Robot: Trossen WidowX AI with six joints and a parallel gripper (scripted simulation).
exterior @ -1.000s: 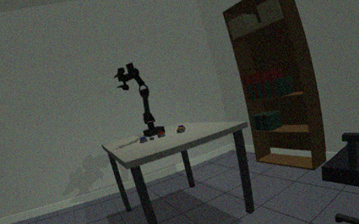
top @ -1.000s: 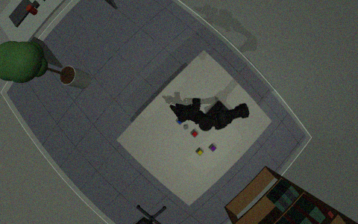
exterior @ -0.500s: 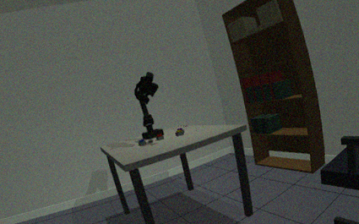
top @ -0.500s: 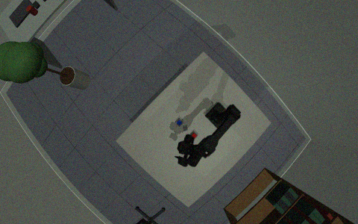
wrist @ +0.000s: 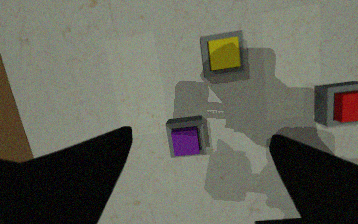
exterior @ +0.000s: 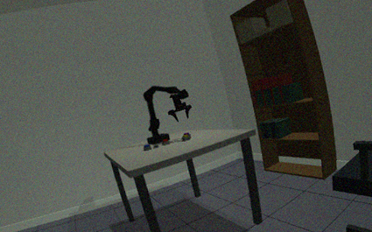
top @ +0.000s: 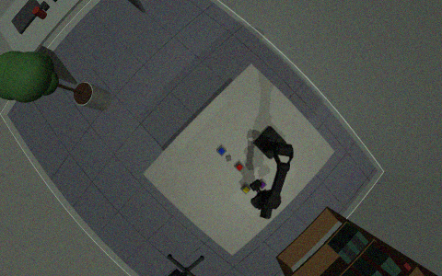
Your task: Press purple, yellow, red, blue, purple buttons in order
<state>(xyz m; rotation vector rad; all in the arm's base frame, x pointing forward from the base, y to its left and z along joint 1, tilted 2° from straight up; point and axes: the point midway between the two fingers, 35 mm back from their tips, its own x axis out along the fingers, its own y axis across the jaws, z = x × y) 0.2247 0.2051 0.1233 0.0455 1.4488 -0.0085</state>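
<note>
Now: the purple button 5 cm behind my gripper tip, 1 cm to the left of it and 12 cm below it. From my gripper tip the other things lie so: red button: 18 cm to the right, 12 cm below; small grey block: 3 cm ahead, 26 cm to the right, 14 cm below; yellow button: 6 cm ahead, 3 cm to the right, 12 cm below.
</note>
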